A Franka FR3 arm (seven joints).
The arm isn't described. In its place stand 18 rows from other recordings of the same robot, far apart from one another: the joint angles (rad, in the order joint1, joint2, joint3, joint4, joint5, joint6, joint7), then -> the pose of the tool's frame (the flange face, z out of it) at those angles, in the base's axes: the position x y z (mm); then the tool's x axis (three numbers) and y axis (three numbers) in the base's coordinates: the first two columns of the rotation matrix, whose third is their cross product.
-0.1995 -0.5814 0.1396 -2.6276 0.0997 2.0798 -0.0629 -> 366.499 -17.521 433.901 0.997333 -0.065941 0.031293 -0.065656 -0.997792 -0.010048
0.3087 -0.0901 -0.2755 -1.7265 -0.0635 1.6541 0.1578 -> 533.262 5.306 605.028 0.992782 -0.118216 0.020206 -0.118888 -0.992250 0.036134
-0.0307 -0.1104 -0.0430 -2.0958 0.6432 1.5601 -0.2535 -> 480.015 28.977 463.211 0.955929 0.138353 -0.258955 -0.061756 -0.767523 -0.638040
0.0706 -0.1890 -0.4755 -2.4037 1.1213 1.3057 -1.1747 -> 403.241 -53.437 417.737 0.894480 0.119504 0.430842 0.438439 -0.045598 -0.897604
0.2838 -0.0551 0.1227 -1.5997 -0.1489 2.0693 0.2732 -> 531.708 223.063 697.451 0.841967 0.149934 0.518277 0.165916 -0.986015 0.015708
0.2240 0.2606 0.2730 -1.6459 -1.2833 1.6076 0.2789 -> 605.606 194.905 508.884 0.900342 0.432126 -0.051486 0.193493 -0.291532 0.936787
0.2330 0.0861 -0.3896 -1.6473 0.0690 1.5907 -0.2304 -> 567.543 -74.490 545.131 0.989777 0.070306 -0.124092 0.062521 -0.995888 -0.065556
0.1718 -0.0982 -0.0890 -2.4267 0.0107 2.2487 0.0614 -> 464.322 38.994 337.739 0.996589 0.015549 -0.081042 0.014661 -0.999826 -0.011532
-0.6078 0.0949 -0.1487 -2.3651 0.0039 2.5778 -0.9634 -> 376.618 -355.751 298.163 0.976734 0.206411 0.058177 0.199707 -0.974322 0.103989
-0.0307 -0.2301 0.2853 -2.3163 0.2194 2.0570 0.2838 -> 450.729 132.236 428.430 0.987493 -0.138840 -0.074706 -0.146469 -0.983215 -0.108792
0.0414 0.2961 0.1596 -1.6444 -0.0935 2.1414 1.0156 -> 655.592 118.656 464.273 0.693429 -0.706446 0.141743 -0.690174 -0.707735 -0.150901
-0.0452 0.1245 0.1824 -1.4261 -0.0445 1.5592 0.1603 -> 587.765 68.914 621.444 0.999584 -0.025209 0.014010 -0.025486 -0.999475 0.019980
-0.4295 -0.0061 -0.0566 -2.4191 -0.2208 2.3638 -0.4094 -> 423.714 -226.943 306.917 0.990476 0.077865 -0.113551 0.090352 -0.989892 0.109317
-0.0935 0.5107 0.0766 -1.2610 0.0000 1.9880 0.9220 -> 727.478 -25.181 487.748 0.568434 -0.816565 0.100520 -0.793668 -0.576434 -0.194464
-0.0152 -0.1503 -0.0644 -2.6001 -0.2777 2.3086 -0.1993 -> 413.697 -37.842 296.689 0.935701 0.300164 -0.185377 0.326325 -0.936074 0.131442
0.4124 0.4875 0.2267 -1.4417 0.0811 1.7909 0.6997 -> 557.460 391.539 405.836 0.972069 -0.093782 -0.215143 -0.107953 -0.992630 -0.055065
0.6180 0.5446 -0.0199 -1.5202 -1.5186 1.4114 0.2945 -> 619.731 281.049 413.753 0.891865 0.406689 -0.197941 0.162996 0.119237 0.979395
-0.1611 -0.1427 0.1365 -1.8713 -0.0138 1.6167 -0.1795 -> 504.626 -10.098 561.826 0.981508 0.151476 -0.117035 0.153942 -0.988004 0.012275
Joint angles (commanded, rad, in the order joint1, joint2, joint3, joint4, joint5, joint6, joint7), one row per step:
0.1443 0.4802 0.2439 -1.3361 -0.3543 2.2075 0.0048
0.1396 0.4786 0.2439 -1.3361 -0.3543 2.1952 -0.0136
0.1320 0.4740 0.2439 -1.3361 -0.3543 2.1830 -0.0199
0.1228 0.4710 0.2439 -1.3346 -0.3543 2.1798 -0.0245
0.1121 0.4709 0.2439 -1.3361 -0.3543 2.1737 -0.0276
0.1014 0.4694 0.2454 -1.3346 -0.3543 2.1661 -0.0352
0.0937 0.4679 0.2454 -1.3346 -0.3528 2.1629 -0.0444
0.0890 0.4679 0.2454 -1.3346 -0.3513 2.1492 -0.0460
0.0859 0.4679 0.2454 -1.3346 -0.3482 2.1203 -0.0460
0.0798 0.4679 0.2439 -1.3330 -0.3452 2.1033 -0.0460
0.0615 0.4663 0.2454 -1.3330 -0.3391 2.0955 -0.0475
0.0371 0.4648 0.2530 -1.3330 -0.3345 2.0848 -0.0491
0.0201 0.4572 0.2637 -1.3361 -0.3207 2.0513 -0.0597
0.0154 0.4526 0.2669 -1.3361 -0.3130 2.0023 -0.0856
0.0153 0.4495 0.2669 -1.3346 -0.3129 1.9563 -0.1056
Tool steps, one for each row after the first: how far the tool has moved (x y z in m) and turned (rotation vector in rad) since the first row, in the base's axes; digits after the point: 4 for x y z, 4 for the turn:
0.0002 -0.0040 -0.0003 -0.0129 0.0098 0.0090
0.0005 -0.0100 0.0016 -0.0200 0.0163 0.0043
0.0020 -0.0167 0.0041 -0.0223 0.0150 -0.0017
0.0038 -0.0245 0.0027 -0.0264 0.0220 -0.0108
0.0052 -0.0316 0.0037 -0.0312 0.0264 -0.0153
0.0062 -0.0372 0.0044 -0.0347 0.0288 -0.0157
0.0064 -0.0411 0.0028 -0.0390 0.0418 -0.0223
0.0053 -0.0447 -0.0006 -0.0468 0.0690 -0.0323
0.0057 -0.0506 -0.0018 -0.0501 0.0840 -0.0442
0.0078 -0.0628 -0.0015 -0.0463 0.0921 -0.0625
0.0096 -0.0761 -0.0013 -0.0421 0.1026 -0.0815
0.0067 -0.0830 -0.0008 -0.0400 0.1342 -0.0875
0.0026 -0.0864 -0.0028 -0.0568 0.1790 -0.0758
-0.0013 -0.0887 -0.0047 -0.0779 0.2186 -0.0662

